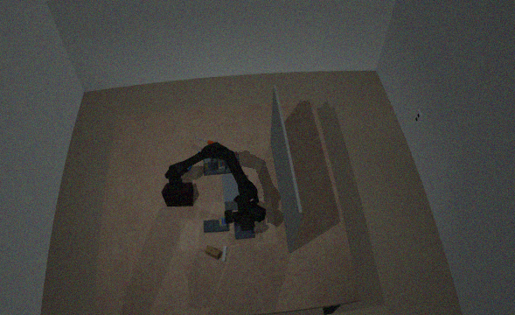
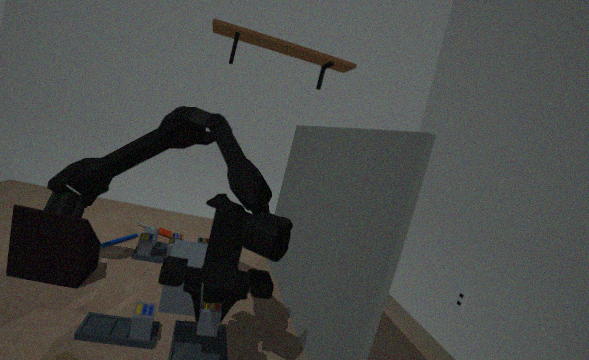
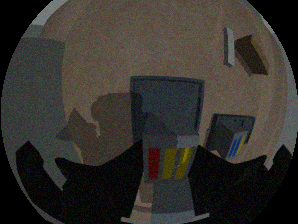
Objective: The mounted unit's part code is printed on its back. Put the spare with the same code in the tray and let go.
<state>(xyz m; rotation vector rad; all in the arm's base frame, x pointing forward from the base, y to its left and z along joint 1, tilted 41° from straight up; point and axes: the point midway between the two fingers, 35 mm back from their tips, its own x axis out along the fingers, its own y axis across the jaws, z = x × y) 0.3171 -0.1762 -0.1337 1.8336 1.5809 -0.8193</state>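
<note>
The tray lies 50 mm below my gripper tip and 10 mm behind it. Round my gripper tip: tan block (180 mm behind, 120 mm to the right, 30 mm below); then mounted unit (200 mm to the left, 30 mm behind); then grey spare (20 mm above).
</note>
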